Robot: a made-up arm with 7 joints.
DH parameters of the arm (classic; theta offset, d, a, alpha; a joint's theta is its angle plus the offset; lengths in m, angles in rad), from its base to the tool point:
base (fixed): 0 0.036 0 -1.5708
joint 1: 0 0.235 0.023 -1.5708
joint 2: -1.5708 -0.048 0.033 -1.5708
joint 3: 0 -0.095 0.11 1.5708
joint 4: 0 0.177 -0.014 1.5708
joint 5: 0 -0.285 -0.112 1.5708
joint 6: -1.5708 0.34 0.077 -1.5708
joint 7: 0 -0.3 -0.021 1.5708
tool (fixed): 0 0.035 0 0
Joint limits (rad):
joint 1: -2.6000..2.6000
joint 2: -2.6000..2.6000
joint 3: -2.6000..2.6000
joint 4: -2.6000..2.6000
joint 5: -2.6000..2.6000
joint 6: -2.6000..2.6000
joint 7: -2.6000..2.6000
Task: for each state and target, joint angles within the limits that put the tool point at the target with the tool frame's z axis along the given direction. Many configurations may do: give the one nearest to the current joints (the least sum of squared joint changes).
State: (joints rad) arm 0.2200 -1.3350 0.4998 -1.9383 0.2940 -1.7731 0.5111
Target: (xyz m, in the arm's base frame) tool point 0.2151 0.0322 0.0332 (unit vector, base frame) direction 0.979 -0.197 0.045
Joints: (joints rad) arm 0.4551 -1.7216 0.3162 -2.6000 1.2120 -1.6898 0.4242
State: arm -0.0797 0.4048 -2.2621 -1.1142 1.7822 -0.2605 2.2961
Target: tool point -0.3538 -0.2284 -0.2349 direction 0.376 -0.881 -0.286
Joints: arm 0.4133 0.7185 -2.6000 -0.3894 1.8731 0.0907 1.5555
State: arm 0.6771 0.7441 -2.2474 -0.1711 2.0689 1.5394 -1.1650
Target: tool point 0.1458 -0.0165 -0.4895 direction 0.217 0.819 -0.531
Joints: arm 0.7436 0.4515 -1.7364 0.0848 1.1826 1.6864 -1.0939
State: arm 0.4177 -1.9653 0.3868 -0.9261 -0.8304 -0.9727 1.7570
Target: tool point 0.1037 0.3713 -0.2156 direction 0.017 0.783 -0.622
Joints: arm 0.8080 -1.9169 0.7022 -0.1776 -0.2986 -1.0863 1.1700
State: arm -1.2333 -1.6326 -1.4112 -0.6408 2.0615 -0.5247 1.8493
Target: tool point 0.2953 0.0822 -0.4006 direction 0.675 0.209 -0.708
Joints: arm -1.2742 -1.4697 -1.5778 -0.9509 1.3859 -0.5010 1.1043
